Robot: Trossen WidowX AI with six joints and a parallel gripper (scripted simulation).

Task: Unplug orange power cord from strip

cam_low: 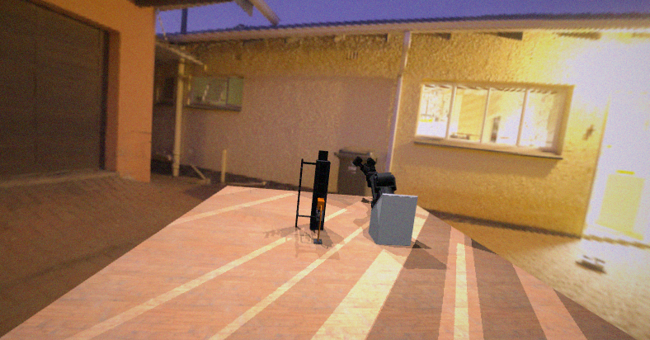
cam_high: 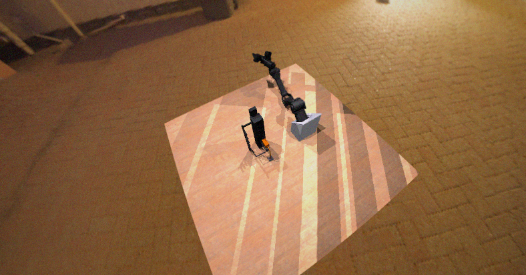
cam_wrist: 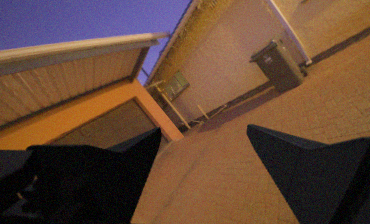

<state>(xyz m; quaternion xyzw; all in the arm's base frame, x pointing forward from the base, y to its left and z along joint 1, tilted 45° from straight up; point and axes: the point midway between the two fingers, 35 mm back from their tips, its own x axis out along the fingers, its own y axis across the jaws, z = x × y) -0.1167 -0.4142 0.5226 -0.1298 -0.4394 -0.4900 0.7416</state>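
My gripper tip is 660 mm to the right of the orange plug, 400 mm short of it and 80 mm above it.
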